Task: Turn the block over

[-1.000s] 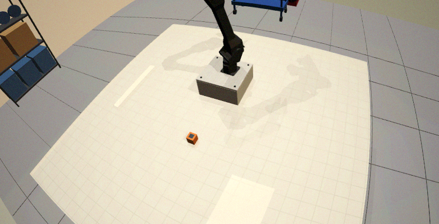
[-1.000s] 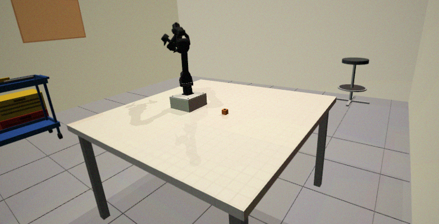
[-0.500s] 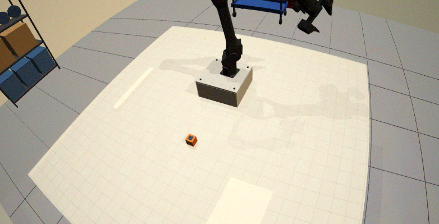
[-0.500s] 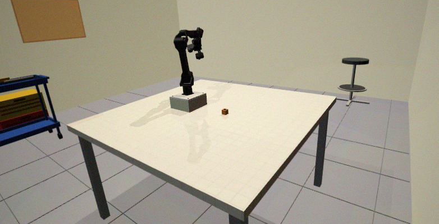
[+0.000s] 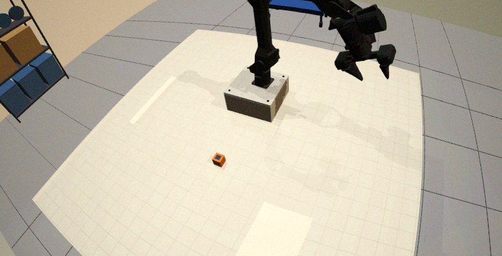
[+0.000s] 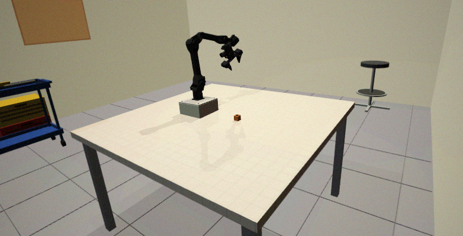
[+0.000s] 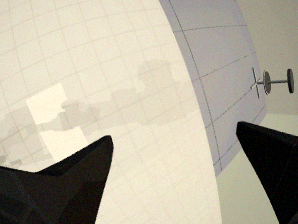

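The orange block lies 330 mm ahead of my gripper tip, 380 mm to the right of it and 220 mm below it.
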